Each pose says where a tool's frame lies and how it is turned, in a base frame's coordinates. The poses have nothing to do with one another.
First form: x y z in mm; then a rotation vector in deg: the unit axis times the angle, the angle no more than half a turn.
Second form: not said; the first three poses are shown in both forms.
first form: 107 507 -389 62.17 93.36 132.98
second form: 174.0 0.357 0.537 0.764 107 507 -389
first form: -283 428 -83 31.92 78.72 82.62
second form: 118.5 0.269 0.664 0.697 -283 428 -83
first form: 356 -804 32 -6.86 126.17 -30.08
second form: 129.9 -0.053 0.971 -0.232 356 -804 32
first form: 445 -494 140 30.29 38.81 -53.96
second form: 73.0 0.415 0.531 -0.739 445 -494 140
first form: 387 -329 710 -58.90 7.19 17.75
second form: 61.9 -0.951 0.116 0.287 387 -329 710
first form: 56 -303 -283 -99.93 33.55 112.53
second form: 154.2 -0.648 0.218 0.730 56 -303 -283
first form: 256 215 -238 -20.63 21.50 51.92
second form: 59.9 -0.345 0.359 0.867 256 215 -238
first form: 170 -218 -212 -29.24 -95.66 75.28
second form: 125.2 -0.234 -0.764 0.601 170 -218 -212
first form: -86 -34 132 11.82 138.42 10.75
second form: 139.3 0.085 0.993 0.077 -86 -34 132
